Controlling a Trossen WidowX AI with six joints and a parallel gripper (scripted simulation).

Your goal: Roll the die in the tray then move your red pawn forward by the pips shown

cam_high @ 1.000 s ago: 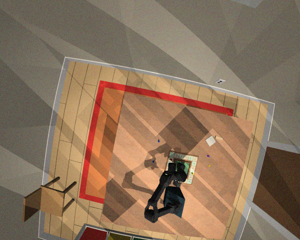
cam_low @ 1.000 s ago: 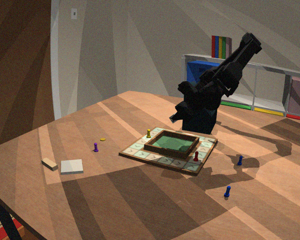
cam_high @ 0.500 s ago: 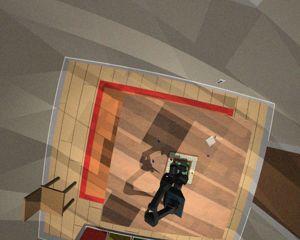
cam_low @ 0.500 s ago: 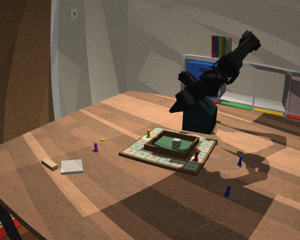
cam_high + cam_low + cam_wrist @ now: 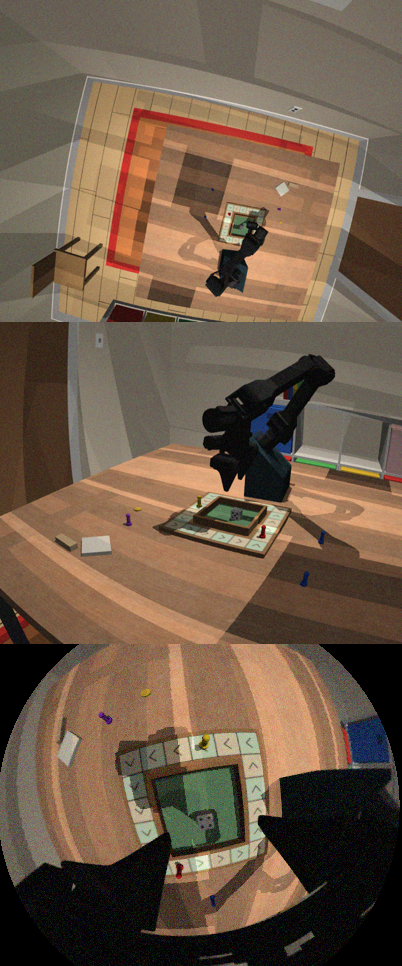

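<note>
Right now the red pawn is 12 cm to the left of my gripper tip, 8 cm below it and 6 cm ahead of it. Also, from my gripper tip: yellow pawn: 11 cm to the right, 8 cm below; white die: 8 cm below, 2 cm to the left; green tray: 10 cm below.
</note>
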